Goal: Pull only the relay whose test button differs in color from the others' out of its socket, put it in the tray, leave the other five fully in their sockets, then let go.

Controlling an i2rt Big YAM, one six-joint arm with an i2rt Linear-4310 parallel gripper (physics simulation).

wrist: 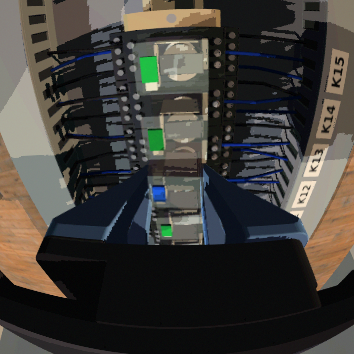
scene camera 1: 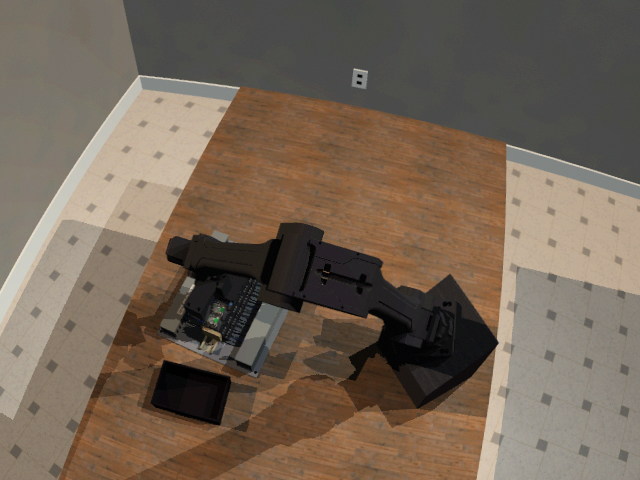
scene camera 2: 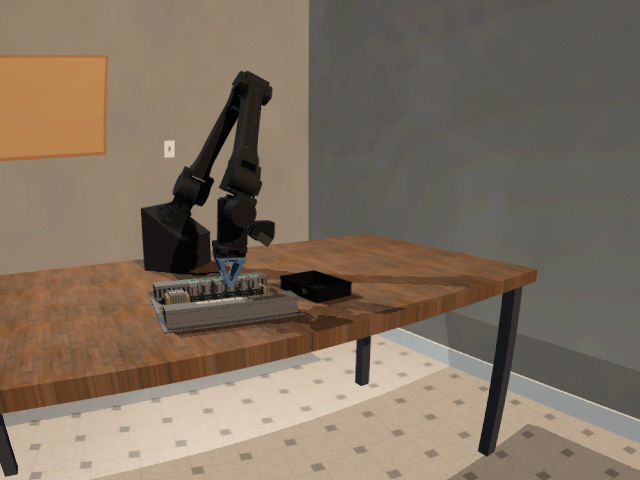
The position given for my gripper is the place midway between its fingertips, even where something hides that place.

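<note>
There is my gripper [scene camera 2: 229, 284], and I find it in the wrist view [wrist: 175, 173] as well.
</note>
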